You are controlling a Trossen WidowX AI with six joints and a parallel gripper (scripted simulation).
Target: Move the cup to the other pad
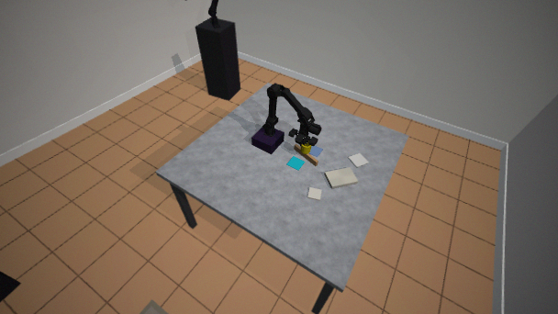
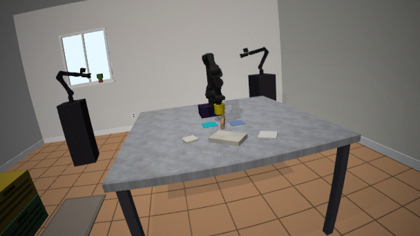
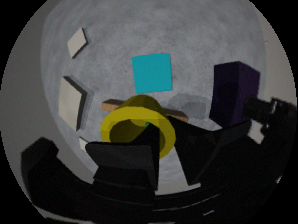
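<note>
Right now my gripper tip is 1 cm past the cyan pad, 7 cm to the left of it and 11 cm above it. From my gripper tip the other things lie so: wooden bar (3 cm ahead, 1 cm to the left, 9 cm below); blue pad (7 cm ahead, 10 cm to the left, 11 cm below); yellow cup (2 cm ahead).
</note>
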